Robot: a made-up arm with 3 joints. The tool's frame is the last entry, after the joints.
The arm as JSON. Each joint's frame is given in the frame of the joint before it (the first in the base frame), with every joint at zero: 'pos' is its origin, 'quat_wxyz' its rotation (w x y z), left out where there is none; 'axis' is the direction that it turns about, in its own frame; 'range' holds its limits. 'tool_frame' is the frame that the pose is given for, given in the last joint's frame.
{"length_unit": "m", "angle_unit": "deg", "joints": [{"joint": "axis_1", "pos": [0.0, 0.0, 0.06], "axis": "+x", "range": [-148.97, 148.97]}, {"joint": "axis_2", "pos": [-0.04, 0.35, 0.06], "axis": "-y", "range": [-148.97, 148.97]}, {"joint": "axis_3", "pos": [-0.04, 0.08, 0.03], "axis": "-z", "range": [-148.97, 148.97]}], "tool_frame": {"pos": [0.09, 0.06, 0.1]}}
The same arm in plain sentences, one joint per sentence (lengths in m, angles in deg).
The arm has three revolute joints in a row. What follows holds with every joint at zero, and every direction is one of the base frame's.
Joint 1 is mounted 0.06 m along +z from the base frame's origin and rotates about +x, from -148.97 to 148.97 deg.
Joint 2 is mounted 0.04 m along -x and 0.35 m along +y and 0.06 m along +z from joint 1 and rotates about -y, from -148.97 to 148.97 deg.
Joint 3 is mounted 0.04 m along -x and 0.08 m along +y and 0.03 m along +z from joint 2 and rotates about -z, from -148.97 to 148.97 deg.
The tool frame, which is the frame that the pose is given for, is mounted 0.09 m along +x and 0.06 m along +y and 0.1 m along +z from joint 3; its axes are parallel to the base frame's.

